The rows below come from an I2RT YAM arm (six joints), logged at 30 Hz.
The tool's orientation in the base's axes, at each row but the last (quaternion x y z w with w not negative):
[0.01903 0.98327 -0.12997 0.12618]
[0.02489 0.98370 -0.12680 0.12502]
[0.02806 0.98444 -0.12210 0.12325]
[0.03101 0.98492 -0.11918 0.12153]
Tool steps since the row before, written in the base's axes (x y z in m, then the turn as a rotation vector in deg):
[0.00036 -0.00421 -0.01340 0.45 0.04 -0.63]
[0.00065 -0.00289 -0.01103 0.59 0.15 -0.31]
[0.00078 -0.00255 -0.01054 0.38 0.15 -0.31]
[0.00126 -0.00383 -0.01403 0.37 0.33 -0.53]
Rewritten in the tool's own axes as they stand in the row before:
[0.00302 -0.00068 0.01370 -0.28 0.23 0.69]
[0.00210 -0.00006 0.01123 -0.49 0.27 0.39]
[0.00181 0.00006 0.01072 -0.29 0.25 0.34]
[0.00212 -0.00041 0.01444 -0.22 0.47 0.51]

